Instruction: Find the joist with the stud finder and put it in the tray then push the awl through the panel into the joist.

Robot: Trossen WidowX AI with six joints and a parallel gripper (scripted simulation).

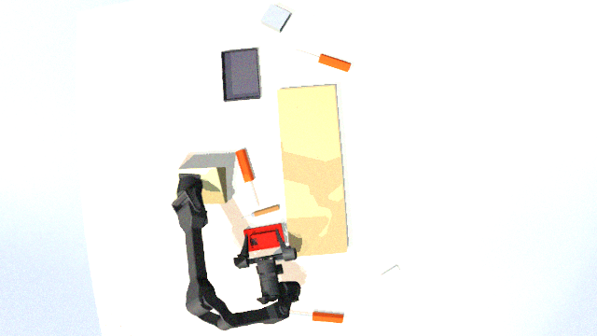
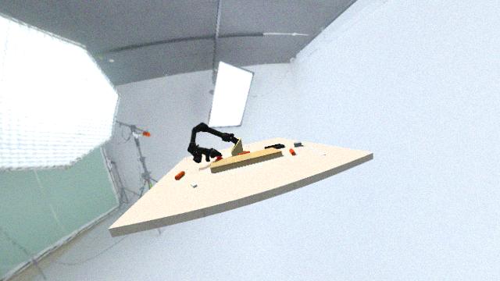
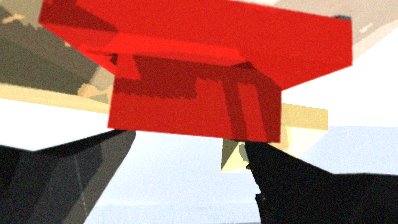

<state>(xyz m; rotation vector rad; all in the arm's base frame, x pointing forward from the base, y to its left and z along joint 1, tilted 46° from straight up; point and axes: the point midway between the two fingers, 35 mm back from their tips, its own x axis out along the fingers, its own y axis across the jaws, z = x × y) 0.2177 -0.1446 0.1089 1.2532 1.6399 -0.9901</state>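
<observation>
Now: the red stud finder 3 cm to the right of my gripper tip, 2 cm below it and 1 cm behind it. Round my gripper tip: dark grey tray: 49 cm to the left, 9 cm behind, 5 cm below; pale grey block: 68 cm to the left, 4 cm below, 2 cm ahead; awl: 5 cm to the left, 5 cm below, 2 cm behind.
</observation>
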